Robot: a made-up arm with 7 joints.
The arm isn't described. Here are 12 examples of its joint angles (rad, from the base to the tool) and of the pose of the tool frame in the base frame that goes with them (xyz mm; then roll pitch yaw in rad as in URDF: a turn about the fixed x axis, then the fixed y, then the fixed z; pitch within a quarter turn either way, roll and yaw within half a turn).
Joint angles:
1: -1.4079 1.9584 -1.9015 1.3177 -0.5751 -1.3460 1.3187
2: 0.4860 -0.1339 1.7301 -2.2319 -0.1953 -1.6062 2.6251
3: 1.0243 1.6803 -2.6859 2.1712 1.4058 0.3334 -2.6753
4: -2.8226 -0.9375 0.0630 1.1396 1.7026 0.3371 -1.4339
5: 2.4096 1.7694 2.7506 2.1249 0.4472 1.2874 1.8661
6: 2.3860 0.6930 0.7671 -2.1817 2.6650 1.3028 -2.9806
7: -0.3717 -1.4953 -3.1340 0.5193 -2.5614 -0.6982 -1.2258
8: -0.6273 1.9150 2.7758 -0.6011 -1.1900 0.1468 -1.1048
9: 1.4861 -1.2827 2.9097 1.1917 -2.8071 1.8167 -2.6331
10: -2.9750 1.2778 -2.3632 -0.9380 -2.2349 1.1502 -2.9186
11: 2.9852 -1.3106 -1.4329 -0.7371 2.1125 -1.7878 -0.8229
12: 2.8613 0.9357 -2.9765 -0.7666 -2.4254 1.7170 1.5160
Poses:
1: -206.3 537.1 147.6 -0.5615 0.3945 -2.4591
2: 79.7 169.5 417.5 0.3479 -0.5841 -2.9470
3: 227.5 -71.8 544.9 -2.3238 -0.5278 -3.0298
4: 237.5 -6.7 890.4 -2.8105 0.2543 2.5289
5: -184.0 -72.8 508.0 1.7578 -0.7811 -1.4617
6: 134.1 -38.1 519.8 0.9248 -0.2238 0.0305
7: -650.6 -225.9 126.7 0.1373 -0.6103 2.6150
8: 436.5 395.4 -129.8 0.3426 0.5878 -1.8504
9: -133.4 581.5 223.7 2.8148 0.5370 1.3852
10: -519.4 348.4 275.9 -1.5343 0.6365 2.7822
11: 581.8 266.5 378.1 -0.6565 -0.5234 0.1111
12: -587.2 -71.7 427.4 -0.2731 -0.8576 1.7964
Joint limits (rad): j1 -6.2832..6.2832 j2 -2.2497..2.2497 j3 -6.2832..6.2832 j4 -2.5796..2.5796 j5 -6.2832..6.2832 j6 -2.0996..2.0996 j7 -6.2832..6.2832
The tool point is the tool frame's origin. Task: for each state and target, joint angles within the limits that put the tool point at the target. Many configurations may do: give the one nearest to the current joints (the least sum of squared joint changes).
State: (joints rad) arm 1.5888 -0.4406 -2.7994 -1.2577 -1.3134 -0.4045 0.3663
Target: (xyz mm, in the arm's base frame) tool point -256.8 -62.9 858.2
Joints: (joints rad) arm 1.7072 -0.3448 -2.3670 -1.2258 -1.3087 -0.2866 0.3663
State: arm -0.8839 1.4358 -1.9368 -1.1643 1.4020 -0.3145 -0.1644
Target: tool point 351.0 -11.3 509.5
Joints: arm -1.1173 1.2019 -1.2154 -1.9853 1.3340 -0.5744 -0.1644
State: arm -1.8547 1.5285 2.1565 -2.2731 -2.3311 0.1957 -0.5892
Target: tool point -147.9 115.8 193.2
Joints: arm -1.4425 1.1982 2.1818 -2.5070 -2.3380 0.2876 -0.5892
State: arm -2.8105 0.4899 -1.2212 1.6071 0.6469 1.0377 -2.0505
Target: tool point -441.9 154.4 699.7
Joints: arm -2.3104 0.3878 -0.9575 0.9876 0.7525 0.9484 -2.0505
